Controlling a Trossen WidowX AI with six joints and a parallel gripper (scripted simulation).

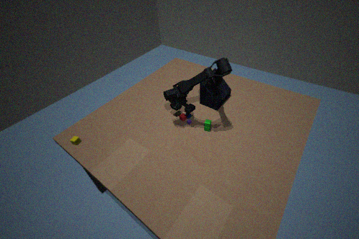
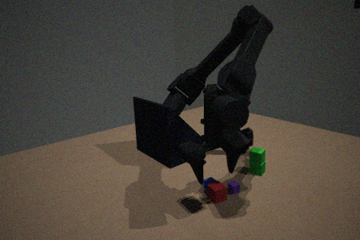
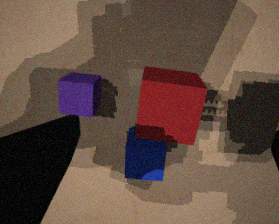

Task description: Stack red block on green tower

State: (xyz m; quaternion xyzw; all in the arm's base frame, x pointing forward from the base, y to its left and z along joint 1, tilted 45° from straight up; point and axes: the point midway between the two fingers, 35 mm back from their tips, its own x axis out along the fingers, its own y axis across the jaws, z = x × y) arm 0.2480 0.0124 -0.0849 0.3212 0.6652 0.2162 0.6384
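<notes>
The red block is 4 cm below my gripper tip. Round my gripper tip: blue block: 4 cm behind, 2 cm to the left, 4 cm below; yellow block: 52 cm ahead, 45 cm to the right, 4 cm below; small purple block: 1 cm ahead, 6 cm to the left, 5 cm below.
</notes>
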